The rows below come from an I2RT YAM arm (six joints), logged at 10 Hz.
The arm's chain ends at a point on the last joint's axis. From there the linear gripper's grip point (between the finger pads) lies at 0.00 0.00 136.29 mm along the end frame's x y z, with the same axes.
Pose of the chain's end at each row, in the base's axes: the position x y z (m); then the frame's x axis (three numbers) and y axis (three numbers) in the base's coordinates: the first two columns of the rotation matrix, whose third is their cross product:
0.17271 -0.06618 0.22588 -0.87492 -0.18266 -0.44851 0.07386 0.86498 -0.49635
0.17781 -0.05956 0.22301 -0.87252 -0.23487 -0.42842 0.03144 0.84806 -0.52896
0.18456 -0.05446 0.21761 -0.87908 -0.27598 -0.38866 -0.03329 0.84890 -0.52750
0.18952 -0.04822 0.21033 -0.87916 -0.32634 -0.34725 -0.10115 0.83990 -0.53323
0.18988 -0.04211 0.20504 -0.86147 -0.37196 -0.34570 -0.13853 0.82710 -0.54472
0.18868 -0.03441 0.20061 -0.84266 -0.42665 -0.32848 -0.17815 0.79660 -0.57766
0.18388 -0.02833 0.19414 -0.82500 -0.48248 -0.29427 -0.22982 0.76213 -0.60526
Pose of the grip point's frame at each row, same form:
0.23794 -0.12988 0.12458 -0.87492 -0.18266 -0.44851 0.07386 0.86498 -0.49635
0.24426 -0.12430 0.12317 -0.87252 -0.23487 -0.42842 0.03144 0.84806 -0.52896
0.24937 -0.11590 0.11465 -0.87908 -0.27598 -0.38866 -0.03329 0.84890 -0.52750
0.25299 -0.10732 0.10519 -0.87916 -0.32634 -0.34725 -0.10115 0.83990 -0.53323
0.25646 -0.09954 0.10091 -0.86147 -0.37196 -0.34570 -0.13853 0.82710 -0.54472
0.25793 -0.09278 0.09876 -0.84266 -0.42665 -0.32848 -0.17815 0.79660 -0.57766
0.25425 -0.08717 0.09333 -0.82500 -0.48248 -0.29427 -0.22982 0.76213 -0.60526

